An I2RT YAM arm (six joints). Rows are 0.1 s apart.
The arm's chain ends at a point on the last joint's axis. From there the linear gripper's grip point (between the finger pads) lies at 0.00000 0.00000 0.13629 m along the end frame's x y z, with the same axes.
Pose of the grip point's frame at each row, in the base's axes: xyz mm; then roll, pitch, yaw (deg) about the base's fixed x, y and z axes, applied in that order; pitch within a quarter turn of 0, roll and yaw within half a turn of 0:
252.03 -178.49 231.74 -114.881 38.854 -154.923
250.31 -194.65 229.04 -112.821 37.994 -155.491
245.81 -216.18 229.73 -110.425 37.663 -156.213
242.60 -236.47 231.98 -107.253 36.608 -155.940
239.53 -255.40 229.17 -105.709 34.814 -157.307
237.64 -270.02 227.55 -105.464 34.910 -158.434
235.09 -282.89 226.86 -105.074 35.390 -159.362
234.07 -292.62 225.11 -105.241 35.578 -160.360
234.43 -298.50 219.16 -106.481 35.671 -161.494
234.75 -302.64 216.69 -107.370 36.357 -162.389
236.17 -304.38 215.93 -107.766 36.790 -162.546
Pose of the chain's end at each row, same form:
167.04 -81.75 276.39 -114.881 38.854 -154.923
168.59 -93.85 270.70 -112.821 37.994 -155.491
167.70 -111.03 267.38 -110.425 37.663 -156.213
167.52 -127.45 264.43 -107.253 36.608 -155.940
169.48 -142.48 259.47 -105.709 34.814 -157.307
170.02 -155.50 257.35 -105.464 34.910 -158.434
169.50 -166.97 255.76 -105.074 35.390 -159.362
170.24 -175.78 254.25 -105.241 35.578 -160.360
171.57 -181.72 250.57 -106.481 35.671 -161.494
172.41 -185.96 249.46 -107.370 36.357 -162.389
173.48 -188.04 249.23 -107.766 36.790 -162.546

